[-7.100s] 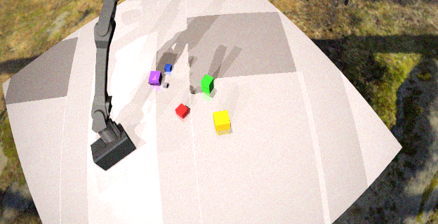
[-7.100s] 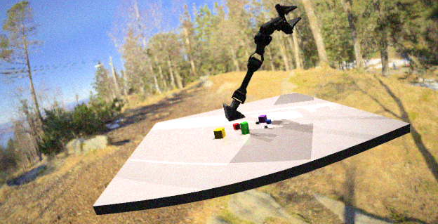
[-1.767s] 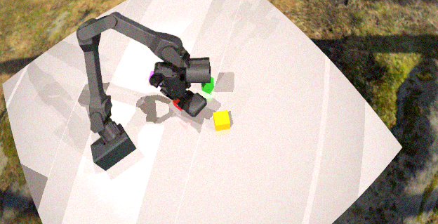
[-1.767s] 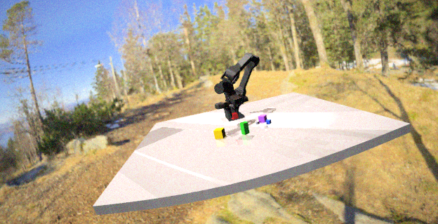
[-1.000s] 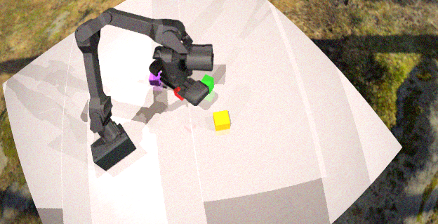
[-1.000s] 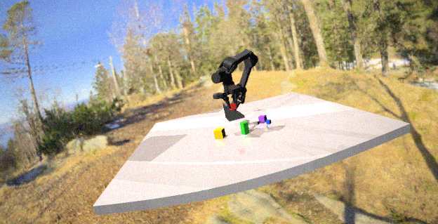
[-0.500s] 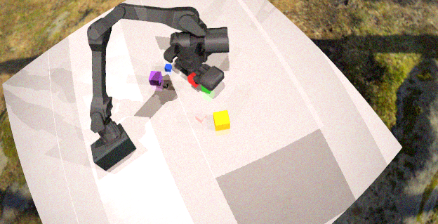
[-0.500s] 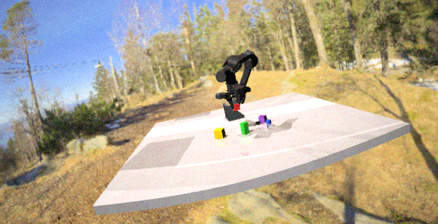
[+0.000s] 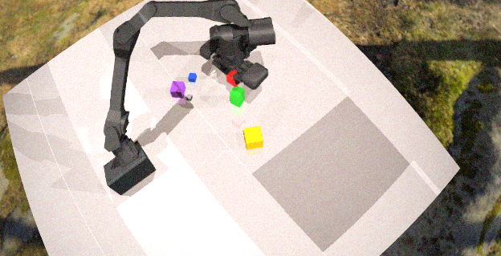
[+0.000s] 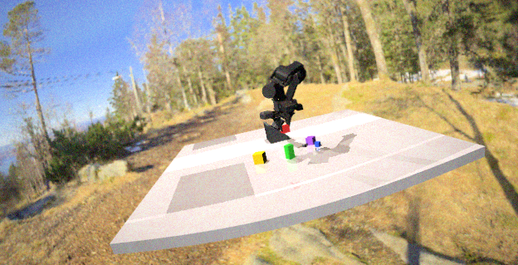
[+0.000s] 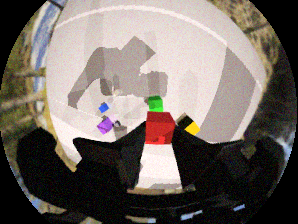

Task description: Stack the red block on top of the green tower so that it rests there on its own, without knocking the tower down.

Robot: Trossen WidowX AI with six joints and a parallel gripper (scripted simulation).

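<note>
The yellow block lies 130 mm to the right of my gripper tip, 100 mm below it and 20 mm behind it. Also, from my gripper tip: small blue block: 150 mm to the left, 120 mm below, 80 mm behind; then red block: 10 mm above; then tiny grey piece: 120 mm below, 120 mm behind, 90 mm to the left.
</note>
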